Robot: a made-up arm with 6 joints. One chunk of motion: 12 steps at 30 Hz.
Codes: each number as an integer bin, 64 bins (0 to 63) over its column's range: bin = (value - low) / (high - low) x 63, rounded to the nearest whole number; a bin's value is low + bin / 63 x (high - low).
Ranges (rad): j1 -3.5..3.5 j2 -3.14..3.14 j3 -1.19..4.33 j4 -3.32..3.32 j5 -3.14..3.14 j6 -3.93..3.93
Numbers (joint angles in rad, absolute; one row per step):
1: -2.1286 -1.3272 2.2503 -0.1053 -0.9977 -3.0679
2: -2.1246 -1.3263 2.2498 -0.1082 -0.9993 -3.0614
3: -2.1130 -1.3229 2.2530 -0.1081 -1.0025 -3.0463
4: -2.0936 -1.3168 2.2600 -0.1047 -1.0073 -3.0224
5: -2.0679 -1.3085 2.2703 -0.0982 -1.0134 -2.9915
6: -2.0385 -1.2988 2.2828 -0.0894 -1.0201 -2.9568
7: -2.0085 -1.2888 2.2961 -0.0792 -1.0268 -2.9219
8: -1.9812 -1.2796 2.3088 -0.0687 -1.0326 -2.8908
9: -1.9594 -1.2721 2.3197 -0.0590 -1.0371 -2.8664
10: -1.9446 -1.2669 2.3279 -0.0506 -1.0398 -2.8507
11: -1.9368 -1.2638 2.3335 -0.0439 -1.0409 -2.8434
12: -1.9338 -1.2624 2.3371 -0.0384 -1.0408 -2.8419
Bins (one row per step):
1: 12 18 39 31 21 7
2: 12 18 39 30 21 7
3: 12 18 39 30 21 7
4: 13 18 39 31 21 7
5: 13 18 39 31 21 8
6: 13 18 40 31 21 8
7: 13 19 40 31 21 8
8: 14 19 40 31 21 8
9: 14 19 40 31 21 9
10: 14 19 40 31 21 9
11: 14 19 40 31 21 9
12: 14 19 40 31 21 9

